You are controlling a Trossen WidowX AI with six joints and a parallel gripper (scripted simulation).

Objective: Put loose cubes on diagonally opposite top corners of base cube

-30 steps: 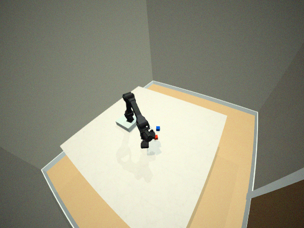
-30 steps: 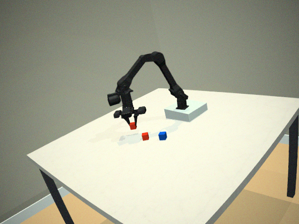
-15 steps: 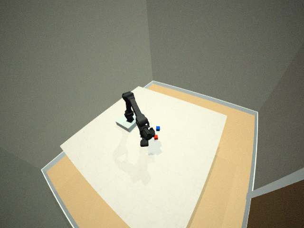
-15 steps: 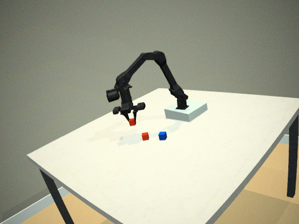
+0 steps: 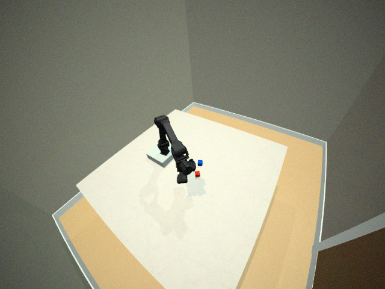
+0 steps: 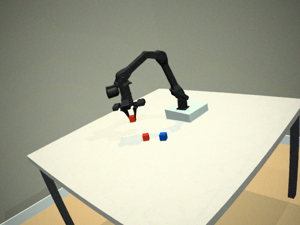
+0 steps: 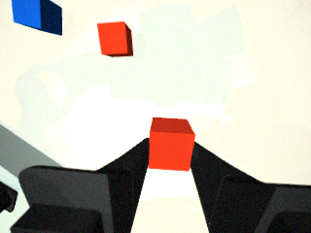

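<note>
Right now the blue base cube is 21 cm to the left of my gripper tip, 9 cm below it and 2 cm ahead of it.
</note>
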